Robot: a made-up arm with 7 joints. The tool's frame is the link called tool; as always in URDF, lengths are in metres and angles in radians.
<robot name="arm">
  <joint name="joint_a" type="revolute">
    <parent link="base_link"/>
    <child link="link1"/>
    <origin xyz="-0.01 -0.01 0.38" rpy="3.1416 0 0"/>
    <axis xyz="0 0 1"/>
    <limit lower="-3.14" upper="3.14" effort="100" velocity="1"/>
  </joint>
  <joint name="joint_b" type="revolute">
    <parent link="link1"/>
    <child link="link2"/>
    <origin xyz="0.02 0.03 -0.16" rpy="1.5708 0 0"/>
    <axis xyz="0 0 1"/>
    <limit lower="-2.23" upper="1.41" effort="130" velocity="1"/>
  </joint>
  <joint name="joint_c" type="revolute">
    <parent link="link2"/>
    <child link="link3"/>
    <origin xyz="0.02 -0.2 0.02" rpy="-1.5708 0 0"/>
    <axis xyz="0 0 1"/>
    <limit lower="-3.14" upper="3.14" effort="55" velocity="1.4"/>
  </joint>
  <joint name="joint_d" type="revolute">
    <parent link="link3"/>
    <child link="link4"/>
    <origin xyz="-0.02 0.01 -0.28" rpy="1.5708 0 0"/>
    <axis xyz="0 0 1"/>
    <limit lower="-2.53" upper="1.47" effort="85" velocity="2.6"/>
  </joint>
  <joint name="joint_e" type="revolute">
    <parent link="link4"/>
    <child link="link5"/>
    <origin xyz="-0.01 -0.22 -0.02" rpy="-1.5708 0 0"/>
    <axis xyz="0 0 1"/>
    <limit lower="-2.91" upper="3.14" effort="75" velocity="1.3"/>
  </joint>
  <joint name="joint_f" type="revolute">
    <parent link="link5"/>
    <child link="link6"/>
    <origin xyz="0 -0.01 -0.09" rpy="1.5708 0 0"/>
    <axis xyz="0 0 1"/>
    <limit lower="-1.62" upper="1.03" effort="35" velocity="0.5"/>
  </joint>
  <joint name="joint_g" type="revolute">
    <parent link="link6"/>
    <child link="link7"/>
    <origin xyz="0.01 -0.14 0.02" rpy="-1.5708 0 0"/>
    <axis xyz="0 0 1"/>
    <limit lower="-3.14" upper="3.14" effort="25" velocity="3.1"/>
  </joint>
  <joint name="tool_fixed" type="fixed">
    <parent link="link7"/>
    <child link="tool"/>
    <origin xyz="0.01 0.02 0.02" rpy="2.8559 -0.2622 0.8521"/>
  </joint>
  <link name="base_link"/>
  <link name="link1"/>
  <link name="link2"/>
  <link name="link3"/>
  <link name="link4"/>
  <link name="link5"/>
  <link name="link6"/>
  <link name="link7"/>
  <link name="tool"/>
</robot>
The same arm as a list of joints. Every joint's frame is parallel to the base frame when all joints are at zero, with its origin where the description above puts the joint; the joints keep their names.
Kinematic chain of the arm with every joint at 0, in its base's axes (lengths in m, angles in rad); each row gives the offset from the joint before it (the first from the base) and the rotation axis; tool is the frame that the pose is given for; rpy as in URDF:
joint_a: xyz -0.0100 -0.0100 0.3800 axis -z
joint_b: xyz 0.0200 -0.0300 0.1600 axis +y
joint_c: xyz 0.0200 0.0200 0.2000 axis -z
joint_d: xyz -0.0200 -0.0100 0.2800 axis +y
joint_e: xyz -0.0100 -0.0200 0.2200 axis -z
joint_f: xyz 0.0000 0.0100 0.0900 axis +y
joint_g: xyz 0.0100 0.0200 0.1400 axis -z
tool: xyz 0.0100 -0.0200 -0.0200 rpy -0.2857 0.2622 -0.8521
Joint limits (rad, base to tool): -3.1400..3.1400 -2.2300..1.4100 -3.1400..3.1400 -2.5300..1.4700 -2.9100..3.1400 -1.6200..1.0300 -3.1400..3.1400

